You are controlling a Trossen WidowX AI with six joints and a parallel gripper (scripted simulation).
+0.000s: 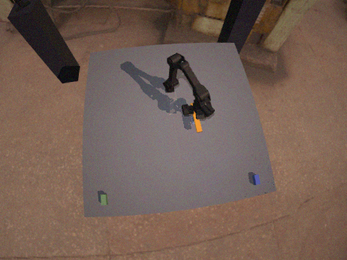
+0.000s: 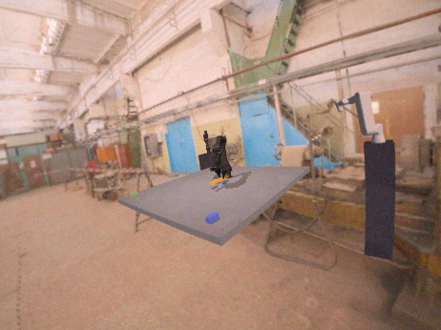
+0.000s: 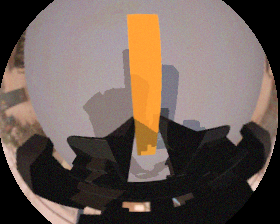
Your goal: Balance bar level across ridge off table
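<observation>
My gripper tip is 30 mm short of the bar. From my gripper tip the other things lie so: green block: 500 mm ahead, 640 mm to the right, 50 mm below; then blue block: 500 mm ahead, 360 mm to the left, 50 mm below.
</observation>
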